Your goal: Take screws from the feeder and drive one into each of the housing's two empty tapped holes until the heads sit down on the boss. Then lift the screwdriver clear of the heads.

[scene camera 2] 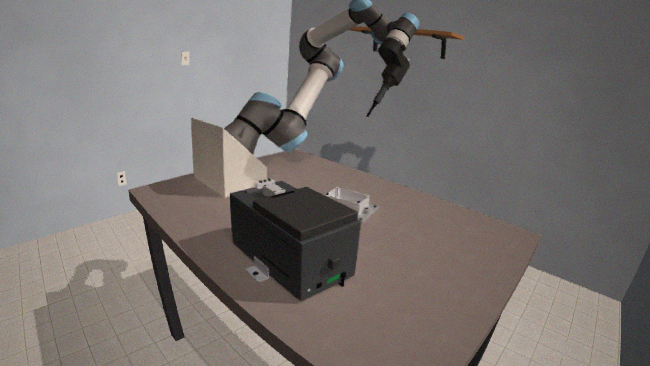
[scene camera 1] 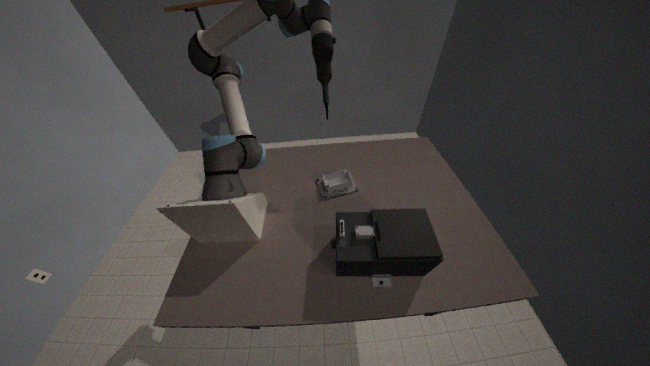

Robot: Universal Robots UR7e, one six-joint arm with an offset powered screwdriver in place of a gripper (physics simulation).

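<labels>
Screw feeder, same spot: (scene camera 1: 359,258) and (scene camera 2: 244,201).
</labels>
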